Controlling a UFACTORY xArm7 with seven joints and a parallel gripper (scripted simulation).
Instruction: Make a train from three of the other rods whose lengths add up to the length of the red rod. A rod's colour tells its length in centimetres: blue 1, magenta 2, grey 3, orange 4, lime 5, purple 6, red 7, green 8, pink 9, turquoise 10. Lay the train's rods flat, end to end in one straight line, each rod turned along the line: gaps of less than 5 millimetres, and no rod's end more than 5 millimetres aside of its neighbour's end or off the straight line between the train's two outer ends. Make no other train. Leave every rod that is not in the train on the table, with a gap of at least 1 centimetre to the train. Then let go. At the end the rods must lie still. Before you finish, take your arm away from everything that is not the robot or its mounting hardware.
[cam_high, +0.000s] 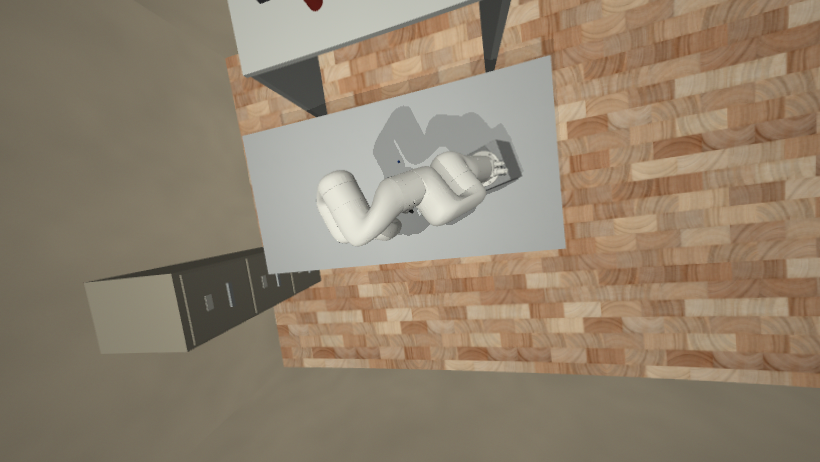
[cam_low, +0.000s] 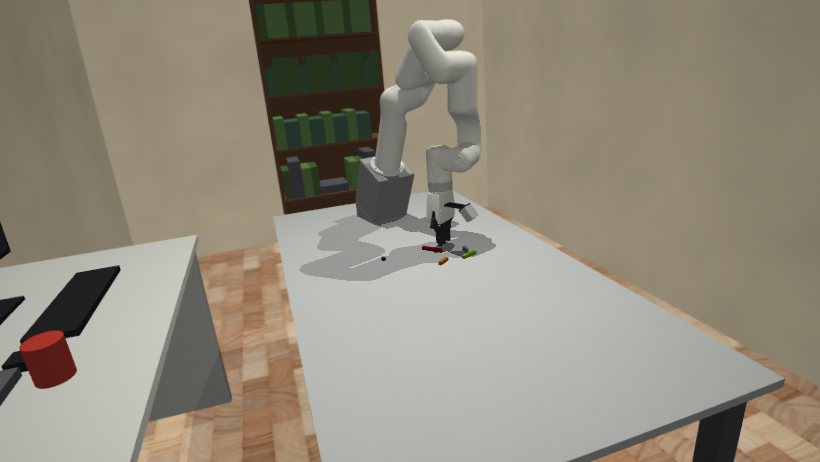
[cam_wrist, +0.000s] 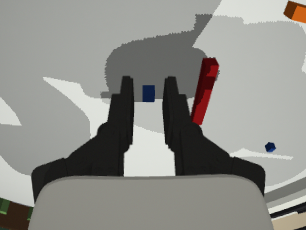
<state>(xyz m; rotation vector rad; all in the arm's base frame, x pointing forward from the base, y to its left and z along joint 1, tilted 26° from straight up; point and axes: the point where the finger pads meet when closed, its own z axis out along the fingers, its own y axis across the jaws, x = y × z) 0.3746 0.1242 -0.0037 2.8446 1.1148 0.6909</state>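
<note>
Now: the red rod 40 mm to the right of my hand, 30 mm below it and 20 mm ahead of it. Also, from my hand: grey rod (60 mm to the left, 60 mm ahead, 30 mm below); lime rod (110 mm ahead, 50 mm to the left, 30 mm below); orange rod (130 mm ahead, 30 mm to the right, 30 mm below).
</note>
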